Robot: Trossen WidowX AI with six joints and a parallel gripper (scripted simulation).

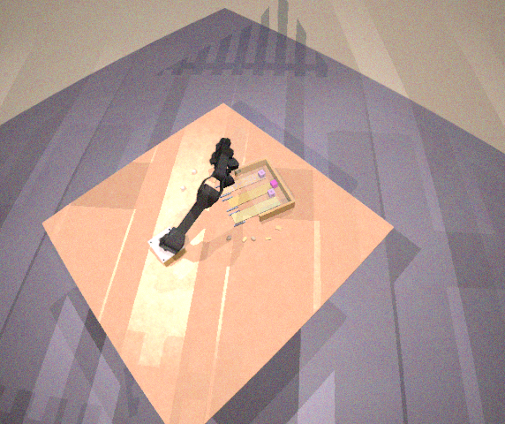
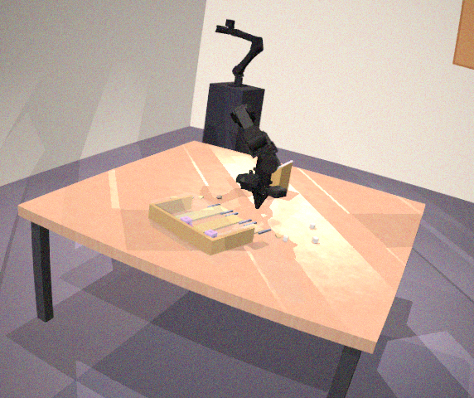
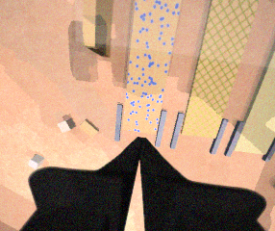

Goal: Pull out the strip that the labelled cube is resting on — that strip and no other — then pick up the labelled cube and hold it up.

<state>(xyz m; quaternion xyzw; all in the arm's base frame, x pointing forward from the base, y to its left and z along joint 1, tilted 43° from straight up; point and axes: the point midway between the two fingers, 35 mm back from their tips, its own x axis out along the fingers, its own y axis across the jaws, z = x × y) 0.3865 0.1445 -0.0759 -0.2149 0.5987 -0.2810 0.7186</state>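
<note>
Right now my gripper tip is 11 cm to the left of the cross-hatched strip, 9 cm short of it and 7 cm above it.
</note>
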